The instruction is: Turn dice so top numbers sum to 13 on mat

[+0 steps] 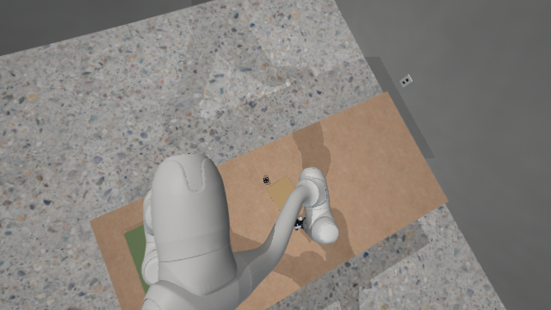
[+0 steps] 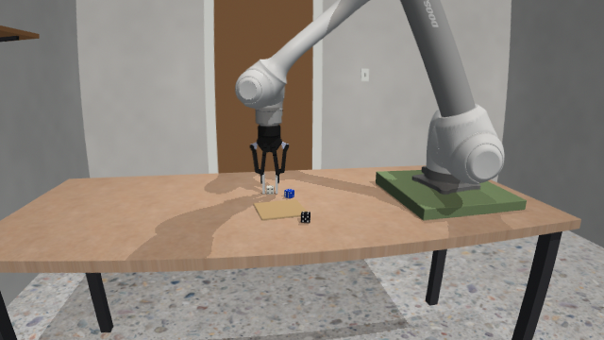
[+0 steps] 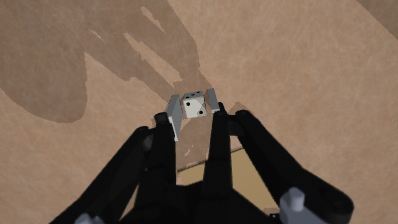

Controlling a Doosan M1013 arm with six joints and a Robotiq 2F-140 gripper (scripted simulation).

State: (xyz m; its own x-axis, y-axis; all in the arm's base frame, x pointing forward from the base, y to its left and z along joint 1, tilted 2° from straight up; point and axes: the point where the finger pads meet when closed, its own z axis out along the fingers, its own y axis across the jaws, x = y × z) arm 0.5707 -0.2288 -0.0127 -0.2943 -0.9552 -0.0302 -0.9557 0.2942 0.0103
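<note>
Right now the white die is 20 mm below my hand. From my hand the other things lie so: blue die (60 mm to the left, 50 mm behind, 20 mm below); tan mat (170 mm to the left, 30 mm below, 10 mm ahead); black die (280 mm to the left, 30 mm behind, 20 mm below).
</note>
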